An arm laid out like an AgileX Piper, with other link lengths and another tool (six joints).
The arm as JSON. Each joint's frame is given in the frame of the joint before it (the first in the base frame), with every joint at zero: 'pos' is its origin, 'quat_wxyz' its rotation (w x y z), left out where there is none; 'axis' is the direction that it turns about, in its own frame. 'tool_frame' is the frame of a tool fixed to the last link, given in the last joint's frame.
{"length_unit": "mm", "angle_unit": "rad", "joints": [
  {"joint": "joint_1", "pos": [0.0, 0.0, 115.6], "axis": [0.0, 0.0, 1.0]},
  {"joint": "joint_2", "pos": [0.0, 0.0, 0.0], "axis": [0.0, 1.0, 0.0]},
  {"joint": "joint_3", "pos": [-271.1, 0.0, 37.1], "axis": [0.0, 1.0, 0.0]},
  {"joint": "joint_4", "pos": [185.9, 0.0, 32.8], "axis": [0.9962, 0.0, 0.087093]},
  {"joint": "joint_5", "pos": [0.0, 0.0, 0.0], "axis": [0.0, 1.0, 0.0]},
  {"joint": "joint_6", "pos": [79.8, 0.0, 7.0], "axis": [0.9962, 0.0, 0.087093]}
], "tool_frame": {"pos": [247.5, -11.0, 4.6], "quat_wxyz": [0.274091, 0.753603, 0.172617, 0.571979]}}
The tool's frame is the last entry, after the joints.
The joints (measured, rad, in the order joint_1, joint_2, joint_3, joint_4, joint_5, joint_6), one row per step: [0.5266, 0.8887, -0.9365, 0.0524, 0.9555, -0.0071]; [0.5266, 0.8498, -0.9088, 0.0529, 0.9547, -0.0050]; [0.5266, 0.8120, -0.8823, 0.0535, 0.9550, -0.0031]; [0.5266, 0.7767, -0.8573, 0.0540, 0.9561, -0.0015]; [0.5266, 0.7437, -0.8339, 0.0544, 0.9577, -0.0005]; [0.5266, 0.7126, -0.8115, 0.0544, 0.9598, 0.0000]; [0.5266, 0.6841, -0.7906, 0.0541, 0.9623, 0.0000]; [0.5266, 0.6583, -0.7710, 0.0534, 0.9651, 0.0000]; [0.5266, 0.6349, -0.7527, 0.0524, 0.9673, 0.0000]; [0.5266, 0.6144, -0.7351, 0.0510, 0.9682, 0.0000]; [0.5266, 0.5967, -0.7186, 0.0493, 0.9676, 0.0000]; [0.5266, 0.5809, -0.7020, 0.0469, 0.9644, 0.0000]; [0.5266, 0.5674, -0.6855, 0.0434, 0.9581, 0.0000]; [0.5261, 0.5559, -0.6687, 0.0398, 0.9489, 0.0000]
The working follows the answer.
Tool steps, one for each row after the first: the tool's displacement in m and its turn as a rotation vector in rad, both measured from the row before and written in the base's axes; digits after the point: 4 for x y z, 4 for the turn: [-0.0057, -0.0031, -0.0011, 0.0077, -0.0093, -0.0015]; [-0.0056, -0.0030, -0.0014, 0.0071, -0.0085, -0.0013]; [-0.0053, -0.0029, -0.0019, 0.0060, -0.0071, -0.0010]; [-0.0049, -0.0027, -0.0021, 0.0049, -0.0063, -0.0006]; [-0.0046, -0.0026, -0.0025, 0.0036, -0.0055, -0.0002]; [-0.0042, -0.0025, -0.0027, 0.0023, -0.0046, 0.0001]; [-0.0039, -0.0025, -0.0030, 0.0011, -0.0033, 0.0000]; [-0.0034, -0.0023, -0.0030, 0.0006, -0.0030, -0.0001]; [-0.0029, -0.0021, -0.0031, -0.0002, -0.0024, -0.0002]; [-0.0023, -0.0019, -0.0030, -0.0005, -0.0024, -0.0004]; [-0.0016, -0.0017, -0.0028, -0.0008, -0.0032, -0.0006]; [-0.0008, -0.0016, -0.0026, -0.0013, -0.0045, -0.0010]; [-0.0001, -0.0014, -0.0025, -0.0010, -0.0051, -0.0016]
Tool pose at each row, in the base's axes (x y z in m, rotation vector in rad; rounded; the steps above come from the unrounded poses): [0.2168, 0.1299, 0.1401, 2.4523, 1.5114, 0.6622]; [0.2111, 0.1268, 0.1390, 2.4522, 1.5062, 0.6794]; [0.2055, 0.1238, 0.1376, 2.4522, 1.5016, 0.6953]; [0.2003, 0.1210, 0.1357, 2.4520, 1.4979, 0.7085]; [0.1954, 0.1183, 0.1335, 2.4514, 1.4949, 0.7201]; [0.1907, 0.1156, 0.1311, 2.4502, 1.4926, 0.7295]; [0.1865, 0.1131, 0.1283, 2.4485, 1.4911, 0.7367]; [0.1826, 0.1106, 0.1253, 2.4468, 1.4899, 0.7414]; [0.1792, 0.1084, 0.1224, 2.4451, 1.4887, 0.7453]; [0.1763, 0.1062, 0.1193, 2.4433, 1.4875, 0.7478]; [0.1740, 0.1044, 0.1163, 2.4414, 1.4862, 0.7499]; [0.1724, 0.1026, 0.1135, 2.4388, 1.4842, 0.7526]; [0.1717, 0.1010, 0.1109, 2.4351, 1.4813, 0.7563]; [0.1716, 0.0996, 0.1084, 2.4315, 1.4773, 0.7607]

